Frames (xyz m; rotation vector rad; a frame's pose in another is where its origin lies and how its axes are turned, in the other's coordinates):
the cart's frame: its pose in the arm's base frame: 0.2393 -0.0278 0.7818 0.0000 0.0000 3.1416
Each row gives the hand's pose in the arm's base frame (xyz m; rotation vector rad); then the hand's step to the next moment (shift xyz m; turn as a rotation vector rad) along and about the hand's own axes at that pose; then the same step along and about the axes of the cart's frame.
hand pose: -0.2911 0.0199 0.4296 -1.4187 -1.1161 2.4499
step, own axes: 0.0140 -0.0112 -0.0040 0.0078 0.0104 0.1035
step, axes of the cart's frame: 0.0077 -0.0162 -0.0041 0.0829 0.0605 0.0187
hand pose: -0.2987 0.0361 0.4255 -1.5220 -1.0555 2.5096
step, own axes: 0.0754 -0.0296 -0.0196 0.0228 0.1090 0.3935
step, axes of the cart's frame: 0.0332 -0.0595 -0.0480 0.2899 0.2860 0.0377
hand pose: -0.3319 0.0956 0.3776 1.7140 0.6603 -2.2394
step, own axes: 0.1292 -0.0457 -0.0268 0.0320 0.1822 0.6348
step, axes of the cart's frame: 0.0342 -0.0629 -0.1199 0.4634 0.4673 0.0641
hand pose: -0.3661 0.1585 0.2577 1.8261 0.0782 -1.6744
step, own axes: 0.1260 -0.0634 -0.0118 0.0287 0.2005 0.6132
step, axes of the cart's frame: -0.0042 -0.0085 -0.1412 0.4369 0.4698 0.0741
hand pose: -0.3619 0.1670 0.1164 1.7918 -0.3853 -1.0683
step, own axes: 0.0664 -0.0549 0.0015 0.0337 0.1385 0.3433
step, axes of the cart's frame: -0.0255 0.0189 -0.0801 0.2295 0.2871 0.0554
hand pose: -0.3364 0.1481 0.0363 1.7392 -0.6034 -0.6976
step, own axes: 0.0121 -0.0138 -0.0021 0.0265 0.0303 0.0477
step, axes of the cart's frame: -0.0106 0.0036 -0.0147 0.0173 0.0581 0.0151
